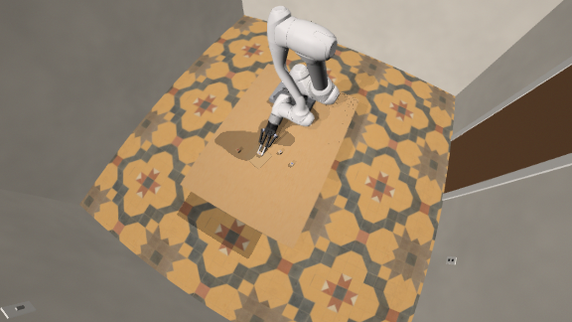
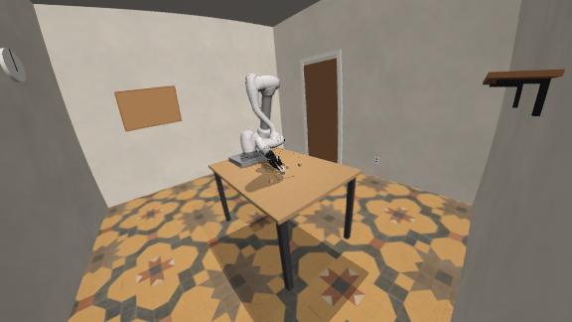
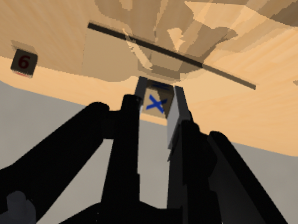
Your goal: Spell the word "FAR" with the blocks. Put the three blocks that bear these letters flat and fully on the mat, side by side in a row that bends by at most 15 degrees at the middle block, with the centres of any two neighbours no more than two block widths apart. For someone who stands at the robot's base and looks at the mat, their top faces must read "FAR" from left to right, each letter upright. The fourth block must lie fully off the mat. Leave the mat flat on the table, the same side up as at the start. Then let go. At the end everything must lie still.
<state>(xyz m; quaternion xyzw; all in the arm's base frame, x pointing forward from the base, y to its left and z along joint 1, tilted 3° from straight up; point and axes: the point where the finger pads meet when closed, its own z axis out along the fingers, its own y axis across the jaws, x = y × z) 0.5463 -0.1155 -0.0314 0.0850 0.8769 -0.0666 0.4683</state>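
Right now the tan mat is 4 cm ahead of my hand, 2 cm to the right of it and 4 cm below it. The rest, counted from my hand: R block 4 cm ahead, 17 cm to the right, 3 cm below.
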